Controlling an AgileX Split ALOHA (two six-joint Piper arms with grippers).
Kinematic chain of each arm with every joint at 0, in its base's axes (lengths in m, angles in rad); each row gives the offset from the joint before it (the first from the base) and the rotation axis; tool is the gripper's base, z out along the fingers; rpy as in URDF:
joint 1: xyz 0 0 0.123 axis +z
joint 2: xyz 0 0 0 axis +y
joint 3: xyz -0.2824 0 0.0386 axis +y
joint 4: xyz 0.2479 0 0.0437 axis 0.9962 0 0.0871
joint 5: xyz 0 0 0 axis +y
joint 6: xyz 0.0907 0 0.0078 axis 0.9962 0 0.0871
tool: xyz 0 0 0 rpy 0 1.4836 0
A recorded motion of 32 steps. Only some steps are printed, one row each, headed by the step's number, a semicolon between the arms.
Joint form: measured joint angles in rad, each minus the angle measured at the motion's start. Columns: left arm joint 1, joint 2, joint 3, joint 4, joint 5, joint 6; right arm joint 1, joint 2, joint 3, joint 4, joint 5, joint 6.
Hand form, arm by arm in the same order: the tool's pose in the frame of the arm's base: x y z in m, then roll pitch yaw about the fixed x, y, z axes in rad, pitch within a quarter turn. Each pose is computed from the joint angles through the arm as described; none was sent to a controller.
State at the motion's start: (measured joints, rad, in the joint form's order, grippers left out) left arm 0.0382 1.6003 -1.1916 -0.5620 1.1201 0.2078; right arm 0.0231 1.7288 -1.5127 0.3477 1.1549 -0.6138
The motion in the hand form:
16: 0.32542 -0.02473 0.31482 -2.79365 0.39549 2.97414; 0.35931 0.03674 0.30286 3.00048 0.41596 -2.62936
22: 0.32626 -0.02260 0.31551 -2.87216 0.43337 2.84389; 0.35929 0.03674 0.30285 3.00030 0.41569 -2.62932
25: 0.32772 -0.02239 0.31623 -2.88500 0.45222 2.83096; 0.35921 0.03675 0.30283 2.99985 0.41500 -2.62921
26: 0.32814 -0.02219 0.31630 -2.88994 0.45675 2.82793; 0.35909 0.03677 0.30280 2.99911 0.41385 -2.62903
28: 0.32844 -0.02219 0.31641 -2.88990 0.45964 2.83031; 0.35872 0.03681 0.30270 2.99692 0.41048 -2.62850
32: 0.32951 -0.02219 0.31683 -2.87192 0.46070 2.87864; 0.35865 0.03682 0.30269 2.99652 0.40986 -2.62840
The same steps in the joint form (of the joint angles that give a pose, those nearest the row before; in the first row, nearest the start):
16: 0.0000 0.0000 -0.1932 0.1025 0.0462 0.1924; 0.0000 0.0000 0.0000 0.0000 0.0032 0.0000
22: 0.0000 0.0000 -0.1986 0.1289 0.0398 0.3049; 0.0000 0.0000 0.0000 0.0000 0.0035 0.0000
25: 0.0000 0.0000 -0.1997 0.1278 0.0240 0.3211; 0.0000 0.0000 0.0000 0.0000 0.0044 0.0000
26: 0.0000 0.0000 -0.1997 0.1292 0.0190 0.3243; 0.0000 0.0000 0.0000 0.0000 0.0058 0.0000
28: 0.0000 0.0000 -0.1997 0.1283 0.0156 0.3233; 0.0000 0.0000 0.0000 0.0000 0.0099 0.0000
32: 0.0000 0.0000 -0.1997 0.1250 0.0033 0.2831; 0.0000 0.0000 0.0000 0.0000 0.0107 0.0000

